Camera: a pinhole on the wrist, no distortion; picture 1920 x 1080 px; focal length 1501.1 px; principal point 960.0 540.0 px. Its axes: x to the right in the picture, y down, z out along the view. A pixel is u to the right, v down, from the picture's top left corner.
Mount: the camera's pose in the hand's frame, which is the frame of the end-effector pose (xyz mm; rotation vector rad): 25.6 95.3 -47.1 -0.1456 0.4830 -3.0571
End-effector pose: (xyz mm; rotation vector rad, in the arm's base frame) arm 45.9 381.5 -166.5 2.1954 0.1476 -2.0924
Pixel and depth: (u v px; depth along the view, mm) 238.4 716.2 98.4
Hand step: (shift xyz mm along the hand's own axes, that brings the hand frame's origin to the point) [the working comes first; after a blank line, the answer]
In the camera's frame: -47.3 11.6 98.4

82.8 57.0 38.4
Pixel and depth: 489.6 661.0 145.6
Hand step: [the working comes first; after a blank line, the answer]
In the camera's frame: -45.6 11.7 145.6

85.8 42.3 83.2
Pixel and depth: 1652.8 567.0 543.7
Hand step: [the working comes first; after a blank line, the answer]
In the camera's frame: 250.9 9.8 543.7

-169.7 -94.4 486.3
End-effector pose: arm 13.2 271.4 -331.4 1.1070 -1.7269 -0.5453
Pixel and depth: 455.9 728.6 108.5
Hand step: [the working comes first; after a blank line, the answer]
In the camera's frame: -36.4 13.6 108.5

73.0 51.3 48.3
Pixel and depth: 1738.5 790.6 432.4
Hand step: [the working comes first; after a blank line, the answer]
In the camera's frame: 224.3 72.2 432.4

-152.5 -118.2 359.3
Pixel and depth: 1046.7 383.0 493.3
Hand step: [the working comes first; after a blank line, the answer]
In the camera's frame: 28.5 -51.6 493.3

44.9 -8.0 438.5
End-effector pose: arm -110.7 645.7 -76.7 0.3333 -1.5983 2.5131
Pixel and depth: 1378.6 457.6 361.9
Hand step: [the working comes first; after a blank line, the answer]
In the camera's frame: 100.9 -19.9 361.9

-39.4 -2.1 310.4
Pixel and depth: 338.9 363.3 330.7
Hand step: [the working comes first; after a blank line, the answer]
In the camera's frame: -136.8 -38.9 330.7

193.5 39.1 266.4
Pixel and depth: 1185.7 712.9 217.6
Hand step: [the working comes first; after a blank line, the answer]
In the camera's frame: 32.7 25.1 217.6

15.4 3.1 154.0
